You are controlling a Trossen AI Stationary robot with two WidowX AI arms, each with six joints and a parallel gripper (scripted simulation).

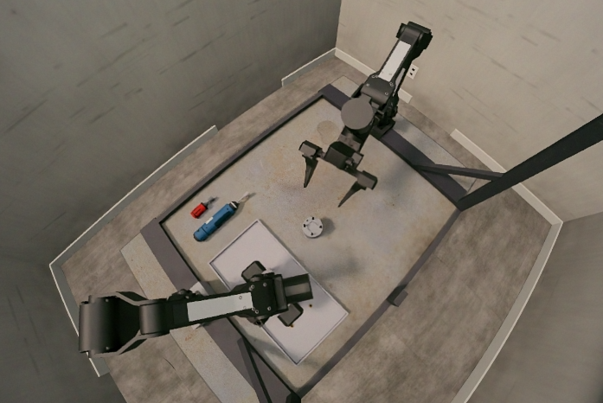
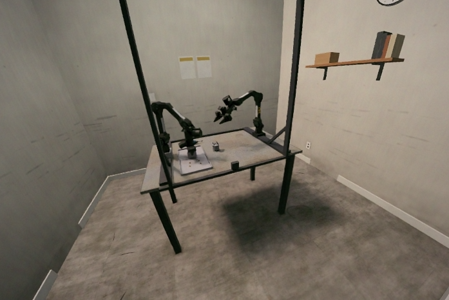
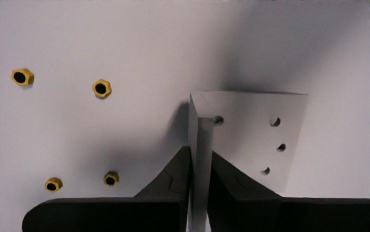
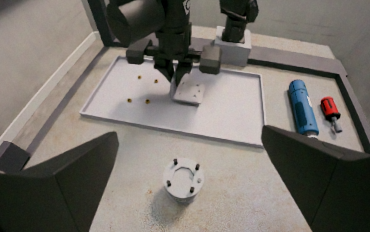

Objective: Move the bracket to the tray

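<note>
My left hand is 60 mm above the flat white tray and 10 mm short of it. Round my left hand: white L-shaped bracket 40 mm below, 30 mm ahead; then joint module 220 mm to the right, 50 mm ahead, 40 mm below; then small red tool 390 mm ahead, 50 mm below, 20 mm to the right.
</note>
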